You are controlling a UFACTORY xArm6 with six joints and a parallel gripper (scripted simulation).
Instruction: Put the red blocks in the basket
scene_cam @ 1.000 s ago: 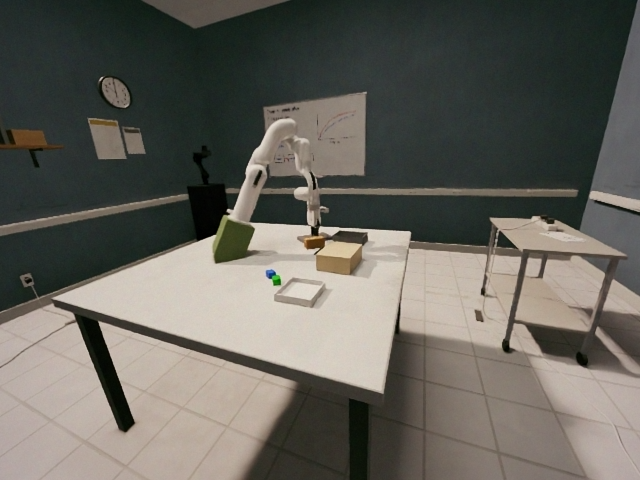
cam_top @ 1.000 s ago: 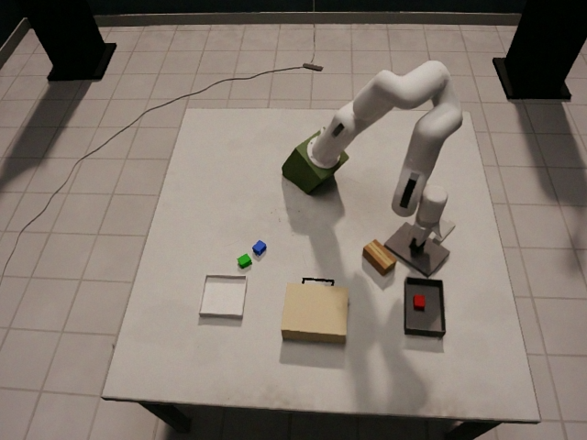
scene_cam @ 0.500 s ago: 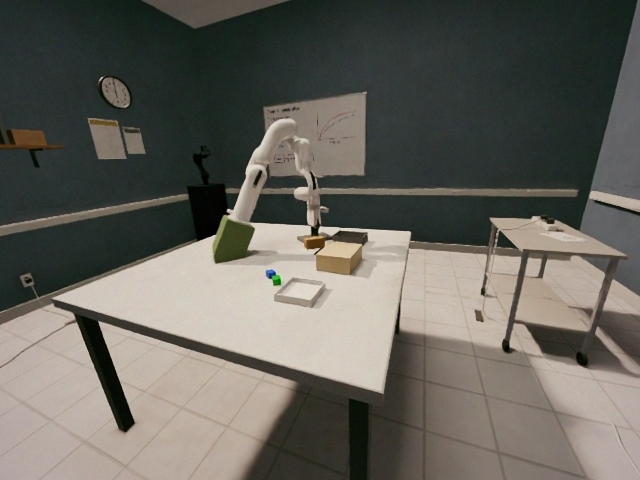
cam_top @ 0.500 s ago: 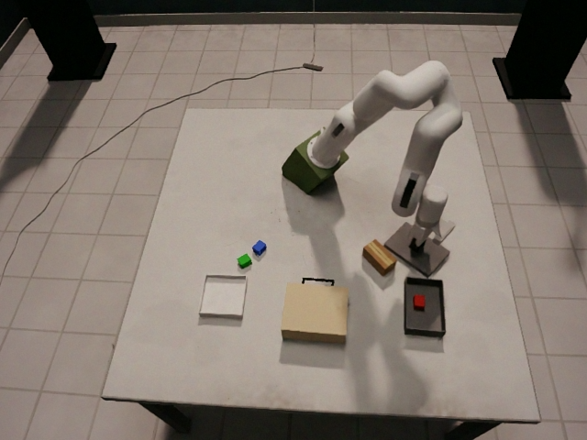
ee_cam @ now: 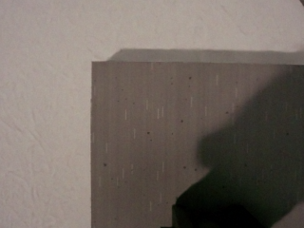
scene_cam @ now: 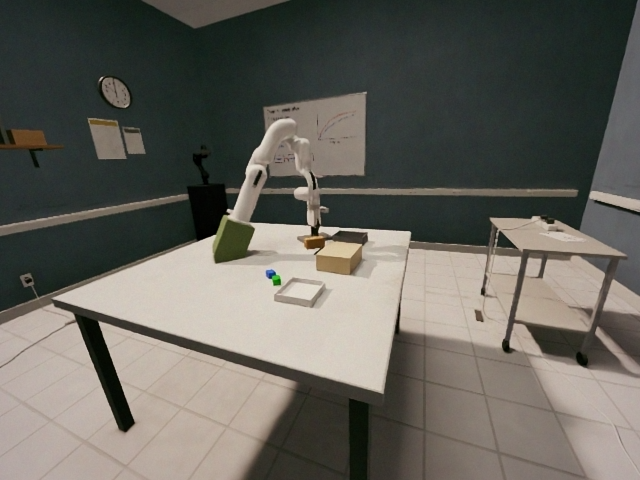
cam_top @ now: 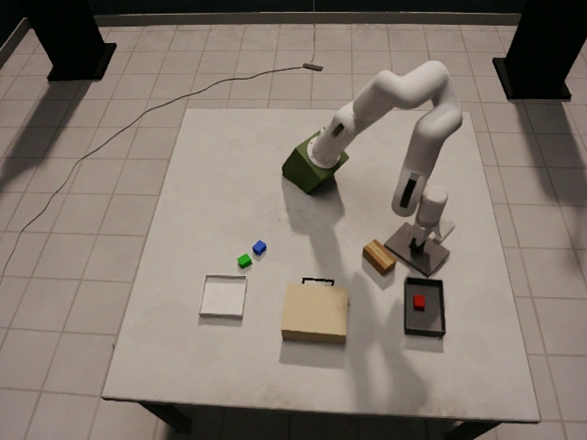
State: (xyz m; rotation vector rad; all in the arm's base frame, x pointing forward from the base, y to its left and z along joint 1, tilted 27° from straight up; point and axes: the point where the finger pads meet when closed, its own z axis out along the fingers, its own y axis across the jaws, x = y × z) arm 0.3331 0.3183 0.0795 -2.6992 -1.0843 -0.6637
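Now: the grey metal lid 30 mm below my hand. The rest, counted from my hand: blue block: 560 mm to the right, 30 mm below; light wooden cabinet: 250 mm ahead, 360 mm to the right; drawer: 240 mm ahead, 360 mm to the right.
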